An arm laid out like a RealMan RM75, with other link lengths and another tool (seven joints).
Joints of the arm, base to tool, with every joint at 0 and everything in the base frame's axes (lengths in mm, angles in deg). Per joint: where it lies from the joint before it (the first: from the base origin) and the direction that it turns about. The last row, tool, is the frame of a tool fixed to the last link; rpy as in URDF.
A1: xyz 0.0 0.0 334.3 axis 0 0 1
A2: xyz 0.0 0.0 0.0 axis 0 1 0
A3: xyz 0.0 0.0 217.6 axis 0 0 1
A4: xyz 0.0 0.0 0.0 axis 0 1 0
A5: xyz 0.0 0.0 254.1 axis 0 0 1
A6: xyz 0.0 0.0 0.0 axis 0 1 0
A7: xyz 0.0 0.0 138.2 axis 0 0 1
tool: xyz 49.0 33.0 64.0 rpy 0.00 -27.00 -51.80
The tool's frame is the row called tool.
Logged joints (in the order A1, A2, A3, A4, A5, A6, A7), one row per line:
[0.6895 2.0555 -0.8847 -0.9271 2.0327 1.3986 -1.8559]
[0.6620 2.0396 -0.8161 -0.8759 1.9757 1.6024 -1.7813]
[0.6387 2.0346 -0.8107 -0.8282 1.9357 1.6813 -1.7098]
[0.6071 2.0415 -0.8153 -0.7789 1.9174 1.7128 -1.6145]
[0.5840 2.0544 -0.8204 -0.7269 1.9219 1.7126 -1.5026]
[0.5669 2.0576 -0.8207 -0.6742 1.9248 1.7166 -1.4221]
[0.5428 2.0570 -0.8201 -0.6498 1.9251 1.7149 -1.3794]
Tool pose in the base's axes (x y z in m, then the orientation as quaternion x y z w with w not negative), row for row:
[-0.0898 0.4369 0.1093 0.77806 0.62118 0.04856 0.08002]
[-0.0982 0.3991 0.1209 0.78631 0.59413 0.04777 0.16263]
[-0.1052 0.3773 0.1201 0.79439 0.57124 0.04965 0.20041]
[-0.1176 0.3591 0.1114 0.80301 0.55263 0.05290 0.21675]
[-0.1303 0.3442 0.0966 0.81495 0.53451 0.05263 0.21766]
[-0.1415 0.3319 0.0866 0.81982 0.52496 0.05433 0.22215]
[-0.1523 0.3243 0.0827 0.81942 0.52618 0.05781 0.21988]
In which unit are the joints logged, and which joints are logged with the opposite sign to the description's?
The joints are logged in radians. Opposite sign: A1, A2, A3, A4.
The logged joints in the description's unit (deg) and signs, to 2 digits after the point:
[-39.51 -117.77 50.69 53.12 116.47 80.13 -106.34]
[-37.93 -116.86 46.76 50.19 113.20 91.81 -102.06]
[-36.59 -116.57 46.45 47.45 110.91 96.33 -97.96]
[-34.78 -116.97 46.71 44.63 109.86 98.14 -92.50]
[-33.46 -117.71 47.01 41.65 110.12 98.12 -86.09]
[-32.48 -117.89 47.02 38.63 110.28 98.35 -81.48]
[-31.10 -117.86 46.99 37.23 110.30 98.26 -79.03]

